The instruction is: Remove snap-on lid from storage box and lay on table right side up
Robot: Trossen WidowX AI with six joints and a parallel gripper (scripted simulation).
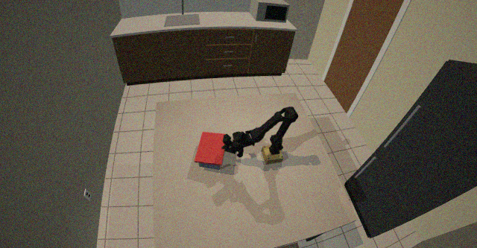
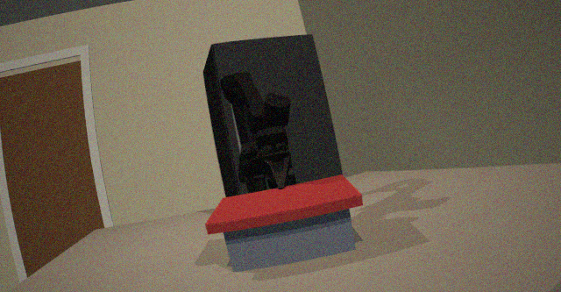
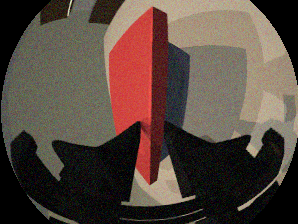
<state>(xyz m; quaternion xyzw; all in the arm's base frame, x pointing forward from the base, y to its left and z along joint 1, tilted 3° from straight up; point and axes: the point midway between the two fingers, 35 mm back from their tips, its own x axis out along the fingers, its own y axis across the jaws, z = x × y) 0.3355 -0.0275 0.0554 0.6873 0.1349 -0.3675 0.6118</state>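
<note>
Right now the red lid is 70 mm ahead of my gripper tip and 20 mm to the right of it. Round my gripper tip: grey-blue storage box: 70 mm ahead, 50 mm below, 20 mm to the right.
</note>
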